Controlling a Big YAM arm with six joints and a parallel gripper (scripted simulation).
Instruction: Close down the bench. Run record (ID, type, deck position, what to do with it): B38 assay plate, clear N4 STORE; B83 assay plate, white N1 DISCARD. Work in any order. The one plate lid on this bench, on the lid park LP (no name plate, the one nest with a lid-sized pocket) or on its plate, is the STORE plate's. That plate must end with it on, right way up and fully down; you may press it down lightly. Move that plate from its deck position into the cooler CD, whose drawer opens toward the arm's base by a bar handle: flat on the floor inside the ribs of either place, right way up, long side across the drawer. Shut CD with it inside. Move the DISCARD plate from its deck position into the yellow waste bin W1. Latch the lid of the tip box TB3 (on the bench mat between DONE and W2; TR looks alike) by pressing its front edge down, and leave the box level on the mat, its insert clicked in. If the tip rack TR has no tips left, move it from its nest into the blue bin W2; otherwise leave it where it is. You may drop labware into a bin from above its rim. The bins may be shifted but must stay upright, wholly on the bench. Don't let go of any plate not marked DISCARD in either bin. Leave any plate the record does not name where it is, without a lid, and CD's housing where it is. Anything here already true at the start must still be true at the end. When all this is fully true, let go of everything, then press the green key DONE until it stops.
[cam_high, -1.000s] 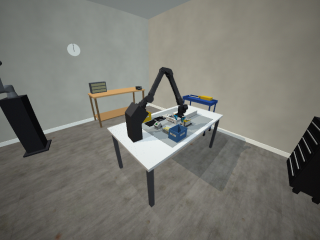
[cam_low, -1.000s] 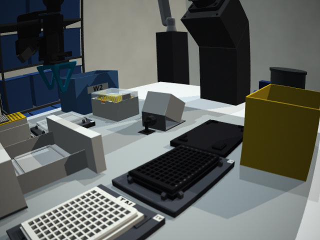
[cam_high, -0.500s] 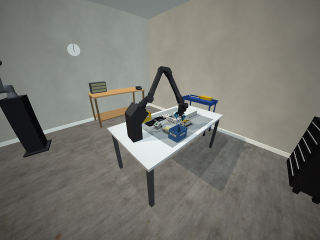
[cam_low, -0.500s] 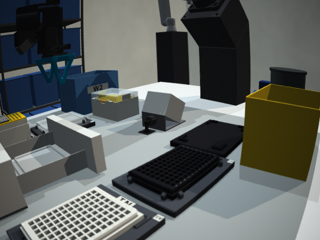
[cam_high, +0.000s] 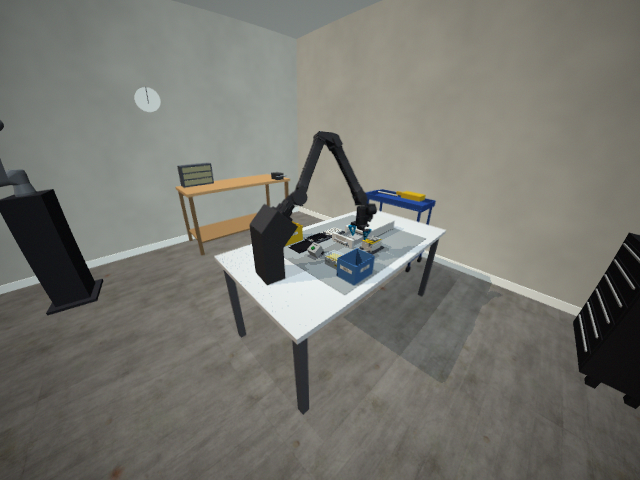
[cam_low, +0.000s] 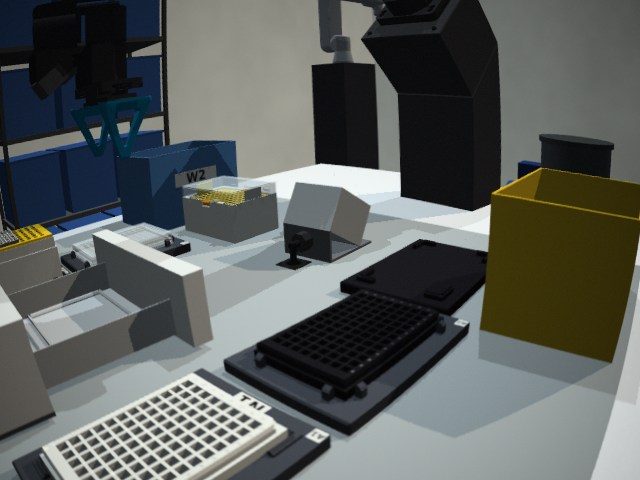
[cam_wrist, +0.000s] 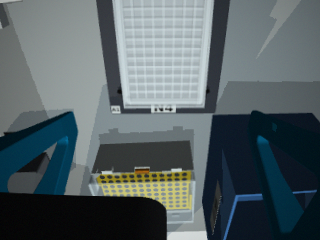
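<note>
The clear plate lid lies 120 mm below my hand. Round my hand: tip box lid (180 mm behind, 10 mm to the left, 90 mm below); tip rack TR (170 mm ahead, 20 mm to the left, 90 mm below); clear plate (130 mm below).
</note>
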